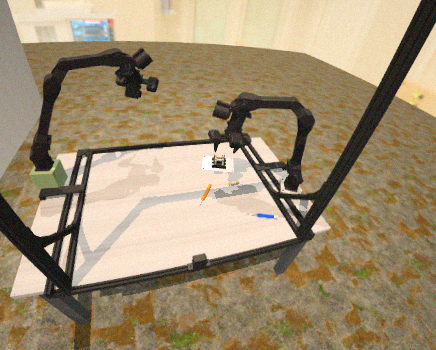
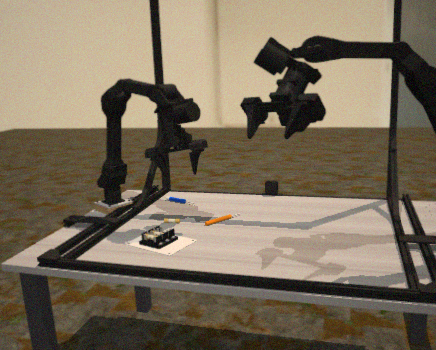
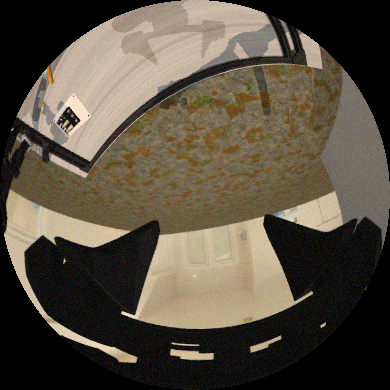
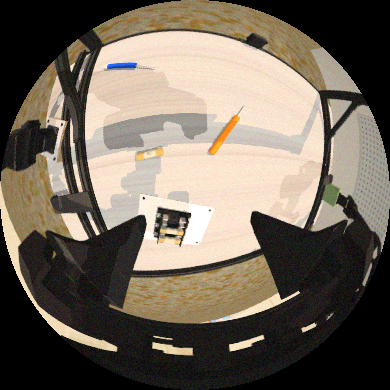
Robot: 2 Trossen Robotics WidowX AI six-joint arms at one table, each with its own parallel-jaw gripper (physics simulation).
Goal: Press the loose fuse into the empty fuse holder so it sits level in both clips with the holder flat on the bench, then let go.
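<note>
The loose fuse, pale with yellow end caps, lies on the bench apart from the holder. The black fuse holder sits on a white plate; yellow-capped fuses show in part of it, and its clip details are small. My right gripper is open and empty, above the bench near the holder. My left gripper is open and empty, high up and far from both.
An orange screwdriver lies near the loose fuse. A blue screwdriver lies farther off. A black frame borders the table, with a small black box at one edge.
</note>
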